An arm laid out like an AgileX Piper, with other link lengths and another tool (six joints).
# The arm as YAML. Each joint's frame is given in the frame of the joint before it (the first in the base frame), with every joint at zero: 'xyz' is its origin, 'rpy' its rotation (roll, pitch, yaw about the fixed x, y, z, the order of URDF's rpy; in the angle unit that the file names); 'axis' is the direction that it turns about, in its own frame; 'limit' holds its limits. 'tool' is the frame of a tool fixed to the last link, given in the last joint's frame.
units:
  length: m
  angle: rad
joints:
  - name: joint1
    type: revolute
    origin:
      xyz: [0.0, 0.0, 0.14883]
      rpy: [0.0, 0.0, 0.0]
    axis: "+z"
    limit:
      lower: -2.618
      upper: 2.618
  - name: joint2
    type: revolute
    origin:
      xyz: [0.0, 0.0, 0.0]
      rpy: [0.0, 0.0, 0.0]
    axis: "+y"
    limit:
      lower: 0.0
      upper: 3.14
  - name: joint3
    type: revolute
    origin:
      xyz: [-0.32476, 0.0, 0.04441]
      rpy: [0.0, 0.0, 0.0]
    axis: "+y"
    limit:
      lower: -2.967
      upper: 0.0
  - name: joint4
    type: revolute
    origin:
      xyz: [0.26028, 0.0, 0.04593]
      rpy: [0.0, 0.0, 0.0]
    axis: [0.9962, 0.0, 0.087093]
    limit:
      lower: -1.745
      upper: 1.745
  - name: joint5
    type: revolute
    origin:
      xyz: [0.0, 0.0, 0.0]
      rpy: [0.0, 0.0, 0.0]
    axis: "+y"
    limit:
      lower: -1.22
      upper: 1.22
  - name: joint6
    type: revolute
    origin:
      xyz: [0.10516, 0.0, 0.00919]
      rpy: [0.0, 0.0, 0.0]
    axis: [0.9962, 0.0, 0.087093]
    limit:
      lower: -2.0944
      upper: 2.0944
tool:
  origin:
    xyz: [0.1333, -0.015, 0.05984]
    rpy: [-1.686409, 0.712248, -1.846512]
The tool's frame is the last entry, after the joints.
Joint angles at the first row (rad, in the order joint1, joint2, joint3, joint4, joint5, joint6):
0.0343, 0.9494, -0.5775, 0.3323, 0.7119, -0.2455
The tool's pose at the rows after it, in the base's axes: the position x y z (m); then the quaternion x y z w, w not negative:
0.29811 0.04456 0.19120 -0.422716 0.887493 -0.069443 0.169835
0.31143 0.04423 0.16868 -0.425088 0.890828 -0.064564 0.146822
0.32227 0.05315 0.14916 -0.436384 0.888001 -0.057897 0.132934
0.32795 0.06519 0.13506 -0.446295 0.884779 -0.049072 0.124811
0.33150 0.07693 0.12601 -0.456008 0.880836 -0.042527 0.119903
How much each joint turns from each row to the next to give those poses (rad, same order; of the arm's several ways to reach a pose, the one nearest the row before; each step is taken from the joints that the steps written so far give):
0.0000, 0.1167, 0.0000, 0.0125, -0.0595, -0.0115
0.0065, 0.1013, 0.0000, 0.0071, -0.0546, -0.0156
0.0312, 0.0891, 0.0000, 0.0229, -0.0571, -0.0237
0.0375, 0.0616, 0.0000, 0.0283, -0.0400, -0.0149
0.0357, 0.0430, -0.0043, 0.0203, -0.0256, -0.0078

